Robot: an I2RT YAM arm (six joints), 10 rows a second.
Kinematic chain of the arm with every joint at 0, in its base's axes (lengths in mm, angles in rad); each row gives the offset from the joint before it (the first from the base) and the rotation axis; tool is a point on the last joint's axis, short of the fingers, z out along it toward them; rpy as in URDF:
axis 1: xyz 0 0 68 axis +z
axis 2: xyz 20 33.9 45.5 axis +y
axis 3: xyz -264 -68.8 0 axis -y
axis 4: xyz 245 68.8 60 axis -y
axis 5: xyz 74 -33.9 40.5 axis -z
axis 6: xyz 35.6 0 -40.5 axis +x
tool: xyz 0 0 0 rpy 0 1.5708 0
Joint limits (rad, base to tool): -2.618..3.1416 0..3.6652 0..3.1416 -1.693..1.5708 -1.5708..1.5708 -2.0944..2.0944
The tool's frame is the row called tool.
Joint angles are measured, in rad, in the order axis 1, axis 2, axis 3, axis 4, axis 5, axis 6. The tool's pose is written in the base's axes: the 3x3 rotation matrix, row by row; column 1 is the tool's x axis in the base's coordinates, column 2 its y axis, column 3 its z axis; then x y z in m. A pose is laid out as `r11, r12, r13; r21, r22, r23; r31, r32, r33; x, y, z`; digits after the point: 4 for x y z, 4 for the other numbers.
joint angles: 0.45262 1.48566 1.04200 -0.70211 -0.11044 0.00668
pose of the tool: -0.8225, -0.4700, 0.3204; -0.3926, 0.8766, 0.2783; -0.4117, 0.1032, -0.9055; 0.2588, 0.1302, 0.2259
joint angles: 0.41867 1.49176 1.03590 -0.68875 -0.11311 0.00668
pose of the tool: -0.8349, -0.4410, 0.3294; -0.3642, 0.8913, 0.2701; -0.4127, 0.1055, -0.9047; 0.2640, 0.1219, 0.2231
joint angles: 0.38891 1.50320 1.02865 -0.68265 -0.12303 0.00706
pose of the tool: -0.8503, -0.4160, 0.3225; -0.3408, 0.9021, 0.2648; -0.4011, 0.1152, -0.9088; 0.2680, 0.1146, 0.2182
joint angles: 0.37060 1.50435 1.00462 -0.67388 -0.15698 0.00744
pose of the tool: -0.8626, -0.4077, 0.2995; -0.3273, 0.9012, 0.2841; -0.3857, 0.1470, -0.9108; 0.2669, 0.1097, 0.2115
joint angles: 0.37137 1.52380 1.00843 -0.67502 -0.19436 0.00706
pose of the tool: -0.8682, -0.4168, 0.2694; -0.3307, 0.8906, 0.3122; -0.3700, 0.1819, -0.9110; 0.2685, 0.1119, 0.2075
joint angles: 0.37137 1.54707 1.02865 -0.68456 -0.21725 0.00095
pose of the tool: -0.8699, -0.4258, 0.2490; -0.3378, 0.8821, 0.3283; -0.3594, 0.2015, -0.9112; 0.2725, 0.1143, 0.2067
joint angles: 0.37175 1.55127 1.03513 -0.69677 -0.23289 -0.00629
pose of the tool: -0.8699, -0.4342, 0.2337; -0.3457, 0.8750, 0.3388; -0.3516, 0.2140, -0.9114; 0.2724, 0.1150, 0.2070
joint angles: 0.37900 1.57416 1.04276 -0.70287 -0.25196 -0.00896
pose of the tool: -0.8730, -0.4426, 0.2048; -0.3570, 0.8661, 0.3499; -0.3323, 0.2324, -0.9141; 0.2739, 0.1186, 0.2027
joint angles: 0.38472 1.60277 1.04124 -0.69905 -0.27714 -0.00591
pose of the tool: -0.8801, -0.4436, 0.1695; -0.3625, 0.8581, 0.3638; -0.3068, 0.2587, -0.9159; 0.2752, 0.1219, 0.1946
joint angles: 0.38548 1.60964 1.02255 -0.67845 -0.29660 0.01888
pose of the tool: -0.8919, -0.4242, 0.1564; -0.3425, 0.8597, 0.3789; -0.2952, 0.2844, -0.9121; 0.2740, 0.1224, 0.1885
